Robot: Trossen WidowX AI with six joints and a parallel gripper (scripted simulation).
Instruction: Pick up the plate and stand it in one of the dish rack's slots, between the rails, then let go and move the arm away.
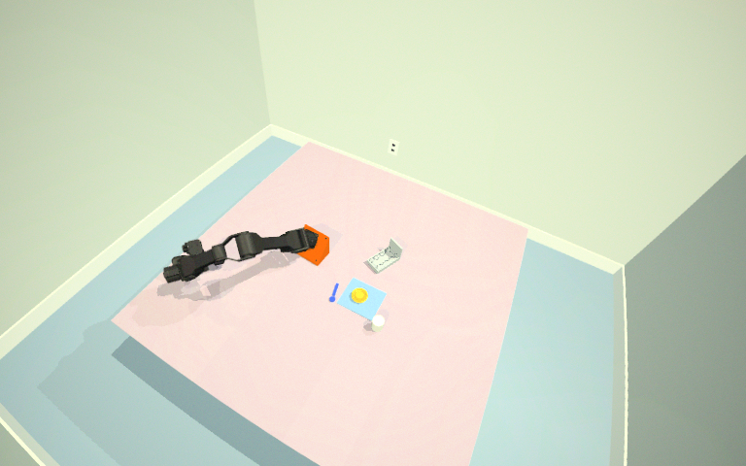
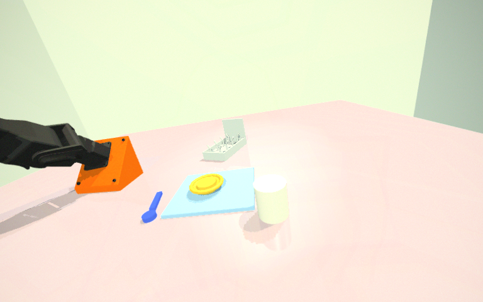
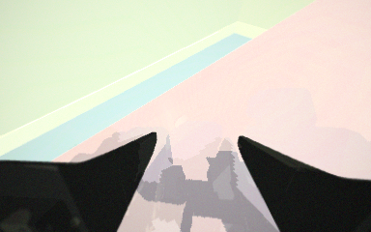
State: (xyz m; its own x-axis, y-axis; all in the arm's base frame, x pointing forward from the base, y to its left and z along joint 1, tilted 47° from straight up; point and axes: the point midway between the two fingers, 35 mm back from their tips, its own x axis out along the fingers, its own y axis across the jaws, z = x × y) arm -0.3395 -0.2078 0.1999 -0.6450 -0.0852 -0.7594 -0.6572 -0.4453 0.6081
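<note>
My gripper tip is now 65 cm short of the yellow plate and 17 cm to the right of it. Round my gripper tip: light blue mat (66 cm ahead, 18 cm to the left, 1 cm below); then blue spoon (56 cm ahead, 14 cm to the left, 1 cm below); then cream cup (76 cm ahead, 10 cm to the left, 1 cm above).
</note>
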